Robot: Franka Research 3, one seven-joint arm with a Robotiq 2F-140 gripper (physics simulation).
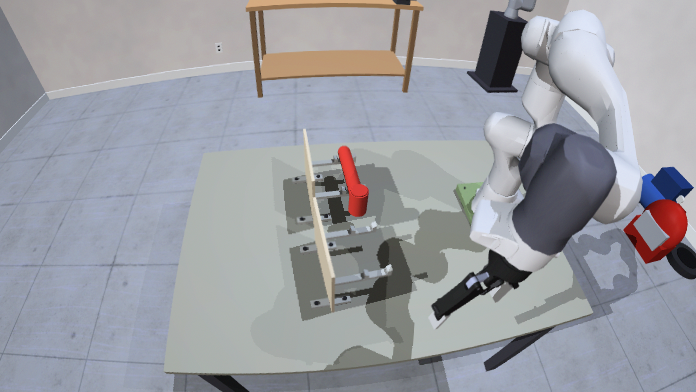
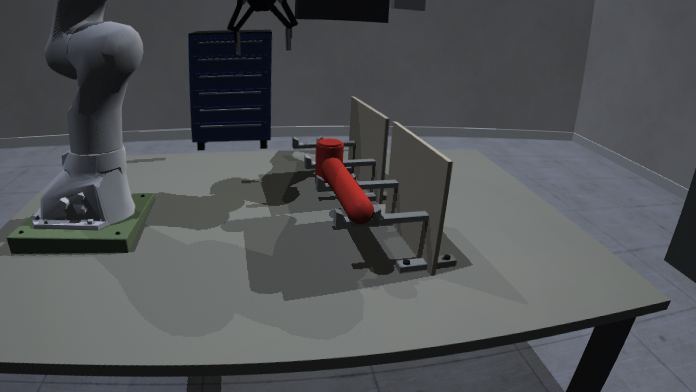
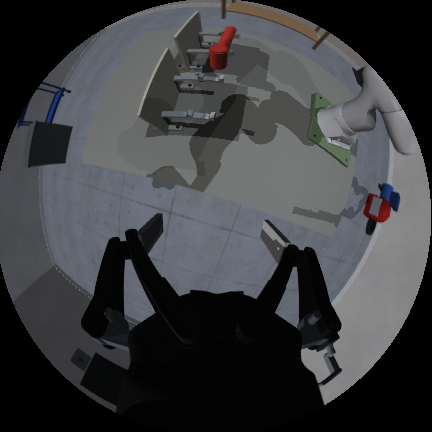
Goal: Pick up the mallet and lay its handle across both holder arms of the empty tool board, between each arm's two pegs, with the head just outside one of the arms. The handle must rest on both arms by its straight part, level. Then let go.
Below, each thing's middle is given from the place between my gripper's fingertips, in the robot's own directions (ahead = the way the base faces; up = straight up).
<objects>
I see the red mallet [image 1: 358, 194] 580 mm to the right of my hand, 180 mm below it and 50 mm ahead of it.
</objects>
